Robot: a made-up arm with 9 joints. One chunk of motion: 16 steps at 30 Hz.
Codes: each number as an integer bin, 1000 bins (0 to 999) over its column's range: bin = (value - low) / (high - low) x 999, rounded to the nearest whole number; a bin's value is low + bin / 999 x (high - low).
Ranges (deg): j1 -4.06..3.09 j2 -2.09..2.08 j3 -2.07..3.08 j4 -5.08..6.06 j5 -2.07..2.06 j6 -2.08..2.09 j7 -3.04..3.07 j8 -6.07..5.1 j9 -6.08..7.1
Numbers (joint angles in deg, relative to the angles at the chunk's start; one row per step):
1: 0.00 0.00 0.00 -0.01 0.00 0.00 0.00 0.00 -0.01
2: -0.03 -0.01 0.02 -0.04 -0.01 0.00 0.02 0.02 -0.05
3: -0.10 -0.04 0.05 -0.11 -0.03 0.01 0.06 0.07 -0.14
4: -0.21 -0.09 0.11 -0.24 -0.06 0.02 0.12 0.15 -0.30
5: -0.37 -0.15 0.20 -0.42 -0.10 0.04 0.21 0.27 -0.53
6: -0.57 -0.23 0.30 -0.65 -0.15 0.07 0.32 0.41 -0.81
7: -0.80 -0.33 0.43 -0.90 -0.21 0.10 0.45 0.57 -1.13
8: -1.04 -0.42 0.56 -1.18 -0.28 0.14 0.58 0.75 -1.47
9: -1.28 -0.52 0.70 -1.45 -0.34 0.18 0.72 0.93 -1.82
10: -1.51 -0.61 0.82 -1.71 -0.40 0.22 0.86 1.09 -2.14
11: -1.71 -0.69 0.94 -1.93 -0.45 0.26 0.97 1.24 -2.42
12: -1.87 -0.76 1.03 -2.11 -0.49 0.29 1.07 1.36 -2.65
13: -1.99 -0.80 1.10 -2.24 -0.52 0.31 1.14 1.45 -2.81
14: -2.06 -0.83 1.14 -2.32 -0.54 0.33 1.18 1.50 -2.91
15: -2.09 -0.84 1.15 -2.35 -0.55 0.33 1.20 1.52 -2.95
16: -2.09 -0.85 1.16 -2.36 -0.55 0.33 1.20 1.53 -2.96
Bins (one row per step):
1: 567 501 402 455 501 498 497 543 460
2: 563 498 405 452 498 498 500 545 457
3: 553 491 411 446 493 501 507 549 450
4: 538 479 423 434 486 503 517 556 438
5: 516 465 440 418 477 508 531 567 421
6: 488 446 460 397 464 515 549 580 399
7: 455 422 485 375 450 522 571 594 375
8: 422 400 510 350 433 532 592 610 349
9: 388 376 537 326 418 541 615 626 323
10: 356 355 561 302 404 551 638 640 299
11: 328 335 584 282 392 561 656 654 277
12: 306 319 601 266 382 568 672 665 260
13: 289 309 615 255 375 573 683 673 248
14: 279 302 623 248 370 577 690 677 240
15: 275 299 625 245 368 577 693 679 237
16: 275 297 627 244 368 577 693 680 236

